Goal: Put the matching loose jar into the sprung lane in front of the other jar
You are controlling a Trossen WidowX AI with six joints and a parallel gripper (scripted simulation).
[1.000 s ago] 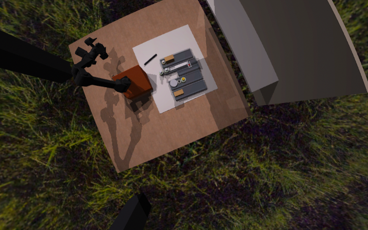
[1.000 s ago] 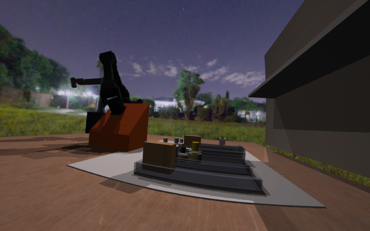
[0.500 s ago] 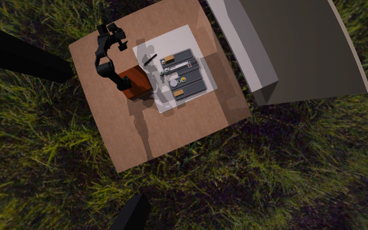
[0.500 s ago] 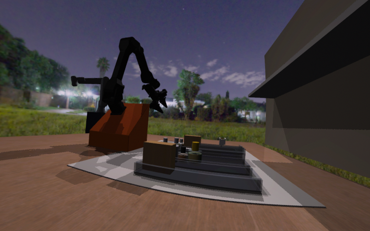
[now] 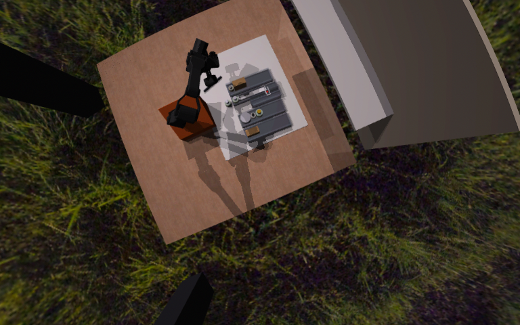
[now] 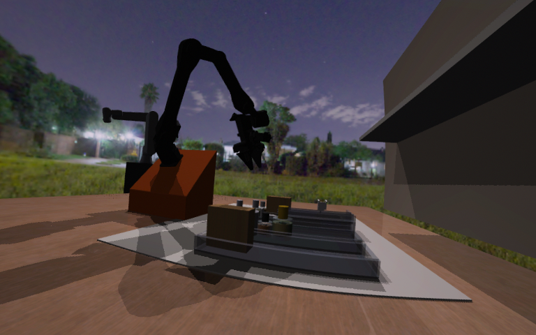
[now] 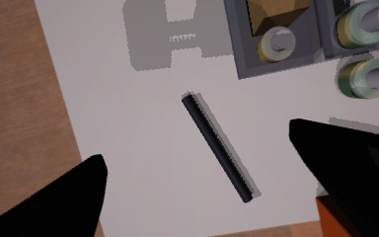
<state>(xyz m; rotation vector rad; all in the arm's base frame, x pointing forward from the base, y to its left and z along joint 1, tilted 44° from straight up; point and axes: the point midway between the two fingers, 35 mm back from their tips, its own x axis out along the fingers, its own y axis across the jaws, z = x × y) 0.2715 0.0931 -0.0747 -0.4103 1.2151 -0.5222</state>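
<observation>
The white mat is 11 cm ahead of my gripper tip, 15 cm to the right of it and 17 cm below it. From my gripper tip the other things lie so: sprung lane 18 cm ahead, 20 cm to the right, 15 cm below; pusher plate 14 cm ahead, 20 cm to the right, 12 cm below.
</observation>
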